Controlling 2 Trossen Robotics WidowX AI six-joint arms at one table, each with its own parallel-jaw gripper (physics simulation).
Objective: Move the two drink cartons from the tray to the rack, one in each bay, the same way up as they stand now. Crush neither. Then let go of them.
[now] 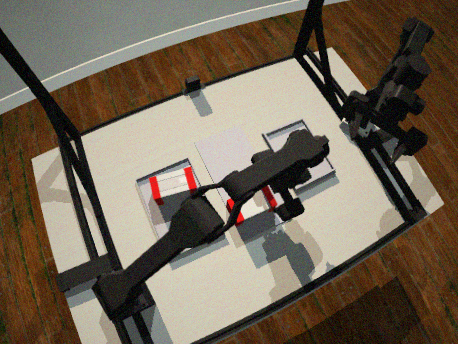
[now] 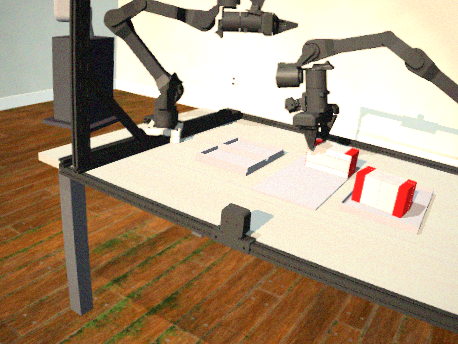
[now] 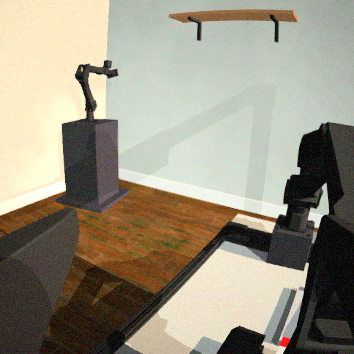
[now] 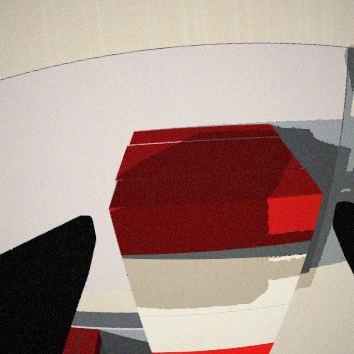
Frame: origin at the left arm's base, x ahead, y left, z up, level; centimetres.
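Where they show: left gripper, fingertip midpoint: [image 1: 372, 151] [image 2: 296, 24] [image 3: 203, 225]; right gripper, fingertip midpoint: [image 1: 267, 196] [image 2: 317, 145] [image 4: 218, 222]; left arm's base, origin of the base link: [image 2: 165, 125]; right arm's base, origin of the base link: [image 1: 121, 296] [image 3: 294, 224].
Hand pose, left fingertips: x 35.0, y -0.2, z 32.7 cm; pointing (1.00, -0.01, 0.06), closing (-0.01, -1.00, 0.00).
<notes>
Things, the pixels of their top centre, and the offset from my left fingertips. "spot": a spot on its surface instead. Level surfaces: height alone.
- white drink carton with red ends, middle of its top: [image 4: 215, 313] [image 2: 334, 147] [image 1: 252, 202] dx +12.0, dy -16.0, dz -29.6 cm
- pale mat, its level: dz -35.9 cm
- carton, middle of its top: [image 2: 387, 177] [image 1: 172, 182] dx +19.6, dy -37.0, dz -28.9 cm
- tray, middle of its top: [image 2: 390, 195] [image 1: 177, 205] dx +23.1, dy -33.5, dz -34.7 cm
- two-bay rack, middle of its top: [image 2: 242, 150] [image 1: 299, 151] dx -12.0, dy -12.2, dz -34.3 cm
- small black block, surface spot: [image 2: 235, 222] [image 1: 189, 81] spot: dx -13.7, dy -55.9, dz -32.9 cm
One white drink carton with red ends [image 1: 255, 207] [image 2: 330, 160] [image 4: 211, 197] lies flat on the pale mat [image 1: 224, 150] [image 2: 296, 184], between the tray and the rack. My right gripper [image 1: 273, 194] [image 2: 313, 145] [image 4: 218, 222] points straight down over one red end of it. Its fingers stand wide open on either side, clear of the carton. The other carton [image 1: 171, 182] [image 2: 378, 189] lies in the tray [image 1: 146, 205] [image 2: 364, 209]. The two-bay rack [image 1: 321, 170] [image 2: 241, 155] holds nothing. My left gripper [image 1: 376, 141] [image 2: 289, 24] [image 3: 203, 225] is open and empty, high up at the table's side.
The right arm [image 1: 193, 222] stretches across the tray and mat and hides part of both. A small black block [image 1: 193, 83] [image 2: 235, 222] sits on the table's edge rail. Black frame posts [image 2: 81, 85] stand at the table's corners.
</notes>
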